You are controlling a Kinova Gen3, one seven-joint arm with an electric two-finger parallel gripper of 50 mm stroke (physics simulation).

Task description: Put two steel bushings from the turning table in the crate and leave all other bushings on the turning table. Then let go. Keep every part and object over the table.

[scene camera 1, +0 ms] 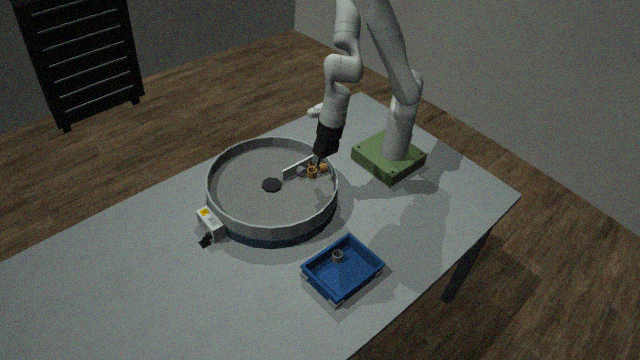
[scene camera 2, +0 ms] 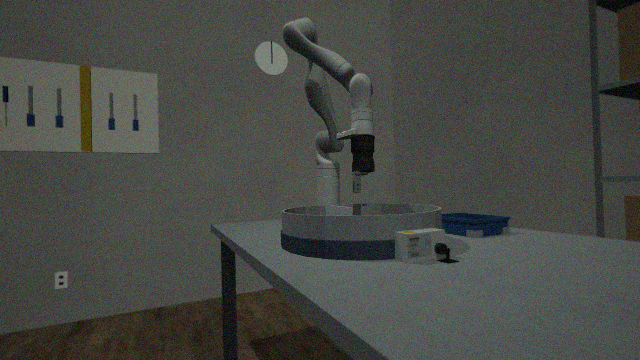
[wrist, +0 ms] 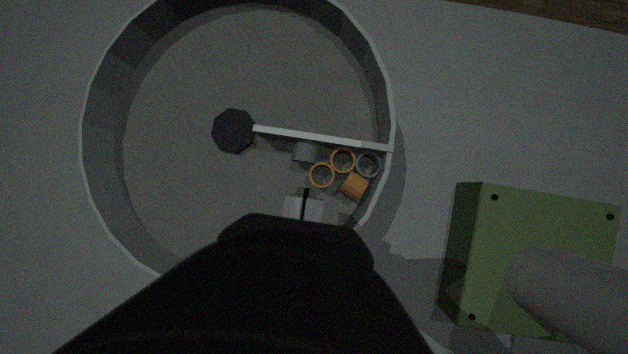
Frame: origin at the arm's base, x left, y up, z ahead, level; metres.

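Seen in the pictures: gripper, fingertip midpoint: [scene camera 1: 316, 162] [scene camera 2: 356, 192] [wrist: 305, 199]; arm's base at its link origin: [scene camera 1: 393, 152] [wrist: 539, 278].
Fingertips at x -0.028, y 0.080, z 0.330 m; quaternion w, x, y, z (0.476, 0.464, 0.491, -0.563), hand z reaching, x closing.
Note:
Pixels of each thing's top centre, then the offset from my fingertips to it. "spot": a spot on its surface instead.
- grey bushing at its top centre: [scene camera 1: 337, 253] dx +0.262, dy -0.102, dz +0.104 m
- blue crate at its top centre: [scene camera 1: 343, 264] [scene camera 2: 465, 216] dx +0.312, dy -0.082, dz +0.124 m
- light divider at a spot on its surface: [wrist: 310, 136] spot: dx -0.068, dy -0.040, dz +0.017 m
- dark hub at its top centre: [wrist: 232, 129] [scene camera 1: 271, 183] dx -0.057, dy -0.071, dz +0.130 m
- white box at a spot on its surface: [scene camera 2: 419, 245] spot: dx -0.052, dy -0.100, dz +0.385 m
The turning table [scene camera 1: 235, 200] [scene camera 2: 340, 227] [wrist: 175, 150] holds a cluster of bushings beside its divider. In the wrist view, one steel bushing [wrist: 304, 153] lies on its side against the divider and another steel bushing [wrist: 368, 175] stands upright by the rim. Between and below them are two upright copper-coloured bushings [wrist: 331, 160] [wrist: 310, 175] and one lying on its side [wrist: 354, 186]. One grey bushing [scene camera 1: 337, 259] stands in the blue crate [scene camera 1: 360, 265] [scene camera 2: 475, 224]. My gripper [scene camera 1: 317, 161] [scene camera 2: 356, 190] [wrist: 305, 199] is shut and empty, pointing down above the turning table near the cluster.
The light divider [scene camera 1: 290, 173] [wrist: 310, 136] runs from the dark hub [scene camera 1: 271, 185] [wrist: 233, 131] to the rim. A white box [scene camera 1: 210, 224] [scene camera 2: 419, 245] stands beside the turning table. The arm's green base [scene camera 1: 375, 162] [wrist: 545, 215] is on the other side.

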